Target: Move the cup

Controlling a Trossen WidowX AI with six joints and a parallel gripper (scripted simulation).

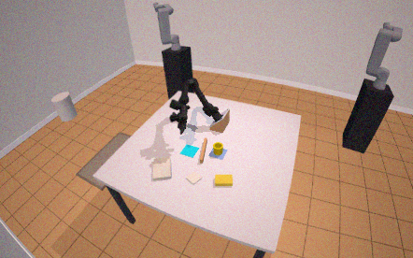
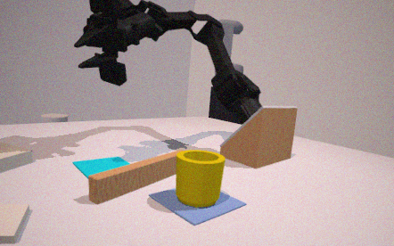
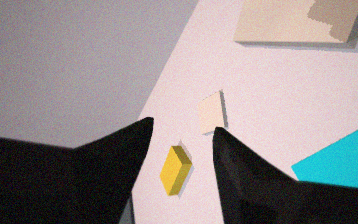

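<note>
Right now the yellow cup is 14 cm behind my gripper tip, 20 cm to the left of it and 18 cm below it. Also, from my gripper tip: cyan pad 6 cm behind, 22 cm below; then beige slab 18 cm ahead, 6 cm to the right, 20 cm below; then wooden bar 10 cm behind, 10 cm to the left, 20 cm below.
</note>
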